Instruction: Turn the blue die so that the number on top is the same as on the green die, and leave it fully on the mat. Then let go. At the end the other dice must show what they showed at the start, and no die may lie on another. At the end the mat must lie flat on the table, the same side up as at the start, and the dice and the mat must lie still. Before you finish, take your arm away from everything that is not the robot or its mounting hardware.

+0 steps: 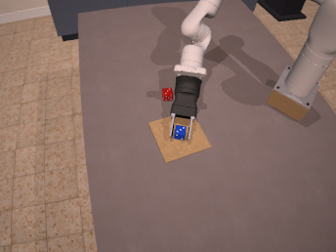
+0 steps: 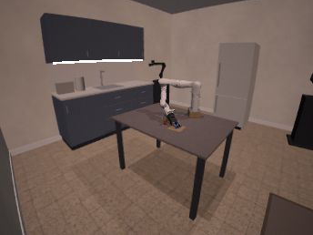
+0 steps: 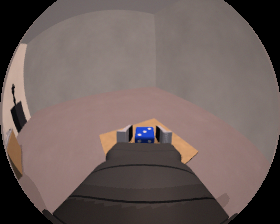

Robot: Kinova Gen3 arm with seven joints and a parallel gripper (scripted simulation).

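Now: the blue die 10 mm below my hand. Round my hand: red die (150 mm to the right, 20 mm behind, 10 mm below); then tan mat (30 mm below, 10 mm to the right); then green die (190 mm to the right, 80 mm behind, 10 mm below).
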